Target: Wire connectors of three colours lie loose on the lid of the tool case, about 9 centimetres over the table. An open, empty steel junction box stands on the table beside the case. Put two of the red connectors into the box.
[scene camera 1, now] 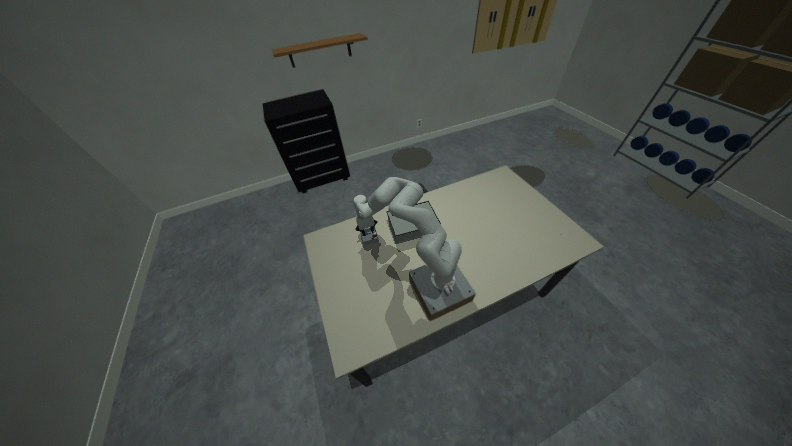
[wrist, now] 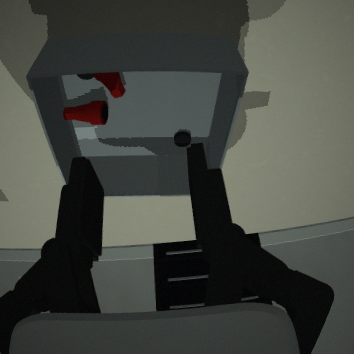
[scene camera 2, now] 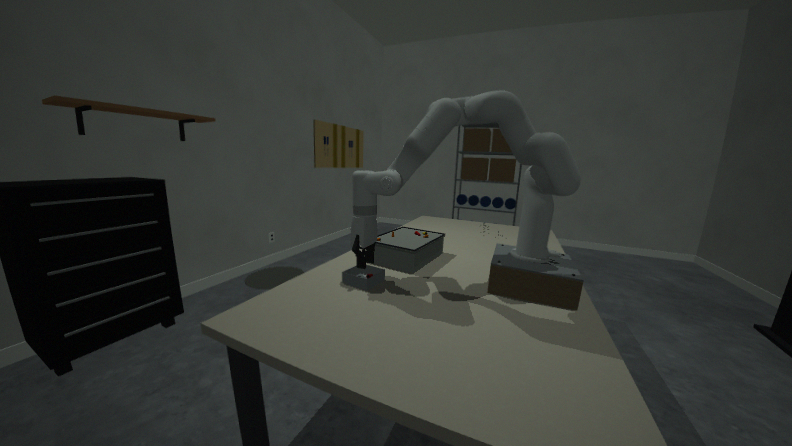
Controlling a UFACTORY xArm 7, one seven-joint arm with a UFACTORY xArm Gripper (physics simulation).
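Where they show: gripper, between the fingertips: (scene camera 1: 368, 233) (wrist: 140, 167) (scene camera 2: 365, 265); arm's base, origin of its link: (scene camera 1: 442, 279) (scene camera 2: 529, 256).
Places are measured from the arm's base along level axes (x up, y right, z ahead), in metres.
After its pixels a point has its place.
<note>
The grey steel junction box (scene camera 1: 369, 239) (scene camera 2: 356, 278) @(x -0.067, y -0.344, z 0.473 m) (wrist: 137, 53) @(x -0.073, y -0.295, z 0.430 m) stands on the table beside the tool case (scene camera 1: 409, 237) @(x -0.064, y -0.055, z 0.367 m) (scene camera 2: 400, 258) @(x -0.050, y -0.140, z 0.425 m). In the wrist view two red connectors lie inside the box: one red connector (wrist: 86, 113) @(x -0.084, y -0.261, z 0.475 m) lies on its side near the left wall, and another red connector (wrist: 114, 85) @(x -0.086, y -0.280, z 0.457 m) lies beside it, partly hidden by the box wall. My gripper (scene camera 1: 368, 232) @(x -0.038, y -0.295, z 0.472 m) (scene camera 2: 364, 267) @(x -0.038, y -0.295, z 0.472 m) (wrist: 140, 167) @(x -0.038, y -0.295, z 0.472 m) is open and empty, pointing down with its fingertips at the box. In the scene camera 2 view several small connectors, some red (scene camera 2: 417, 233) @(x -0.001, y 0.066, z 0.453 m) and some orange (scene camera 2: 392, 234) @(x 0.002, y -0.026, z 0.526 m), rest on the case lid.
The robot base (scene camera 1: 441, 291) @(x -0.001, y -0.034, z -0.059 m) (scene camera 2: 534, 282) @(x -0.035, y -0.141, z -0.026 m) is fixed to the table (scene camera 1: 515, 221) @(x -0.097, y 0.667, z 0.267 m) (scene camera 2: 343, 343) @(x -0.098, y -0.585, z 0.326 m). A small round black spot (wrist: 182, 138) @(x -0.092, y -0.322, z 0.509 m) shows inside the box. A black drawer cabinet (scene camera 1: 307, 144) (scene camera 2: 99, 265) stands on the floor beyond the table.
</note>
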